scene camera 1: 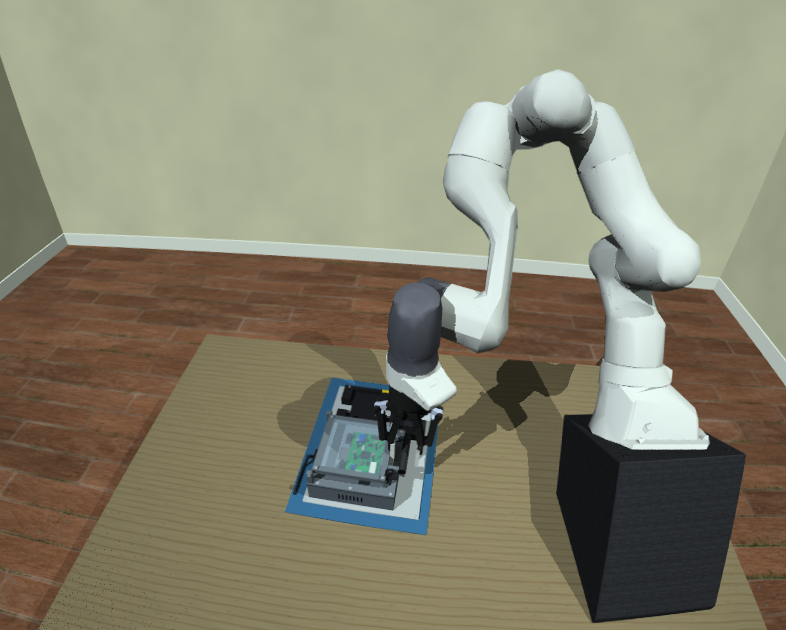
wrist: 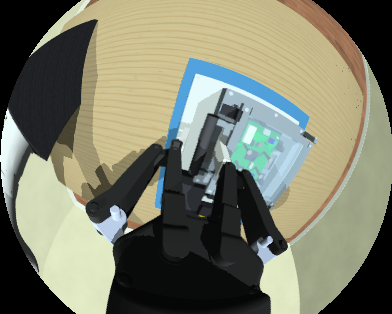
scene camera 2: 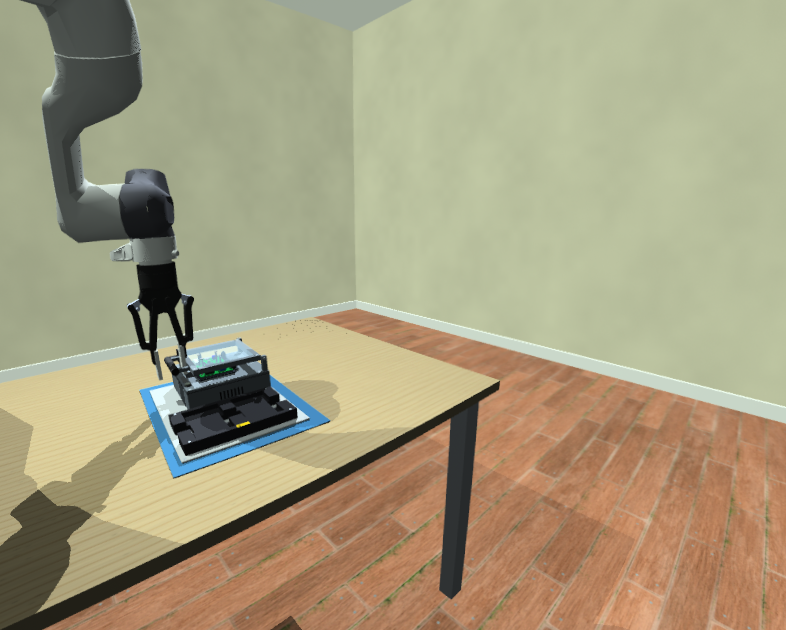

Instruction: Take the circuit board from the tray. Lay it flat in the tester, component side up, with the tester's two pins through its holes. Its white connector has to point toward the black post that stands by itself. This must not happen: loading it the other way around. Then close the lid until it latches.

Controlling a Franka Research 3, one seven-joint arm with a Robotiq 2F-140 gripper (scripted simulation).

Labels:
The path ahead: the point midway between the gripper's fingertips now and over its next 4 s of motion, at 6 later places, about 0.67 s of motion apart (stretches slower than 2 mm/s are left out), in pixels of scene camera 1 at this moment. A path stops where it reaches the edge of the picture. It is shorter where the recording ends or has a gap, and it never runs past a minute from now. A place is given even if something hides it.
My gripper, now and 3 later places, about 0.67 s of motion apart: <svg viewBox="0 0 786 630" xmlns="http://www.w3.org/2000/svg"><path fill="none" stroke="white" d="M404 459L403 451L403 436L405 428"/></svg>

